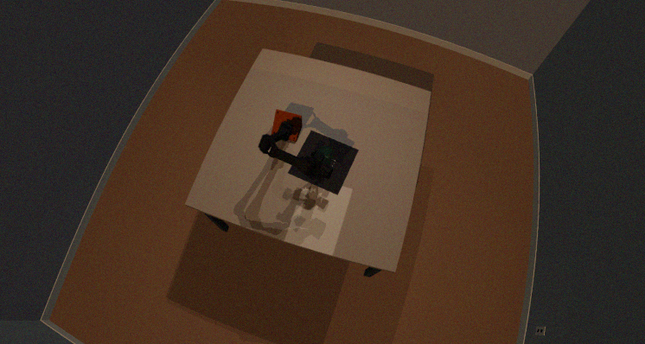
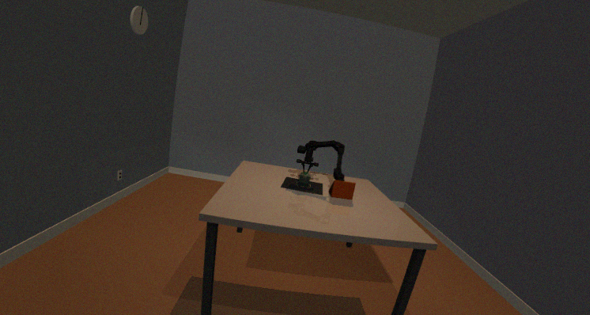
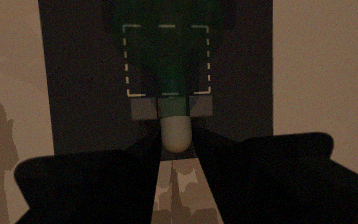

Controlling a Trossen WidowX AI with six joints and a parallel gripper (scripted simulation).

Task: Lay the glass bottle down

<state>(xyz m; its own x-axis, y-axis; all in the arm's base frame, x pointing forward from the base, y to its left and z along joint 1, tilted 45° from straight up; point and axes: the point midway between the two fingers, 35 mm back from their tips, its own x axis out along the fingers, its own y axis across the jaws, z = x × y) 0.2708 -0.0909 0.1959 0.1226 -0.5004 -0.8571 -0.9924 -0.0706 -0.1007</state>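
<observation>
My gripper tip is now 5 cm to the right of the green glass bottle and 1 cm above it. Also, from my gripper tip: dark mat (10 cm to the left, 8 cm below).
</observation>
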